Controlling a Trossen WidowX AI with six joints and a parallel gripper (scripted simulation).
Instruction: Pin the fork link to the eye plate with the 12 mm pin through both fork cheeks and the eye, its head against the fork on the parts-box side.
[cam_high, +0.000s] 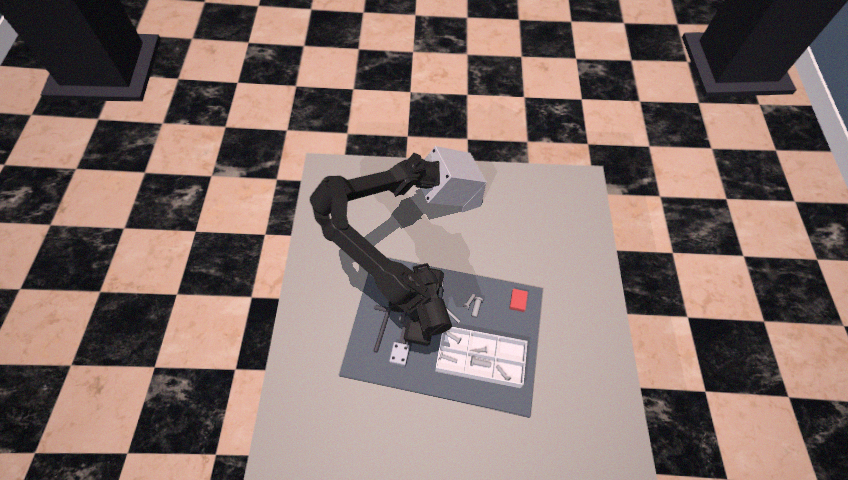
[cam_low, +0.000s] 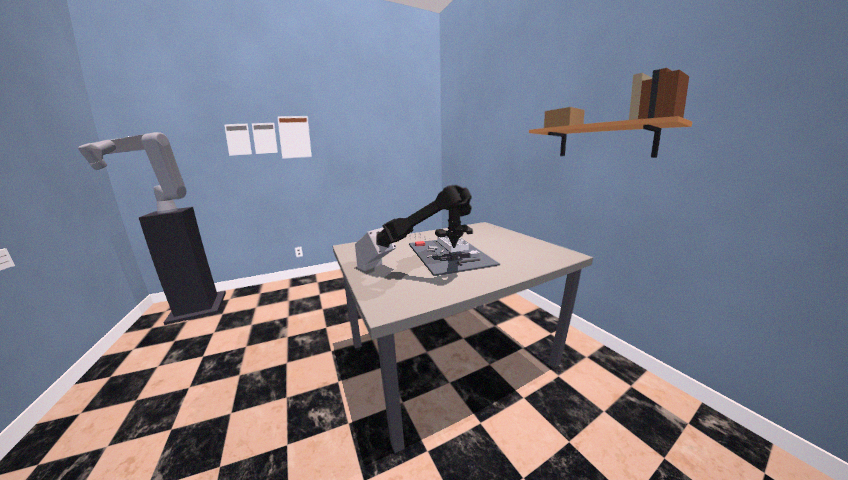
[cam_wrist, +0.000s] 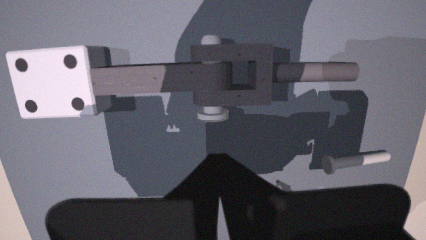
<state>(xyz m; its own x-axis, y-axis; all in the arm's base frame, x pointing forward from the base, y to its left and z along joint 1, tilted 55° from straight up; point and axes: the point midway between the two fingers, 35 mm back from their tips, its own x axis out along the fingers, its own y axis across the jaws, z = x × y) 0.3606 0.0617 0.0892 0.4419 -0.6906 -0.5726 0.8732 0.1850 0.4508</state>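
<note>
The eye plate lies 70 mm below my hand and 40 mm to the right of it. The rest, counted from my hand: dark fork link: 70 mm below, 30 mm to the right, 30 mm behind; then pin: 80 mm to the left, 70 mm below, 20 mm behind; then dark mat: 80 mm below, 60 mm to the left, 10 mm ahead.
</note>
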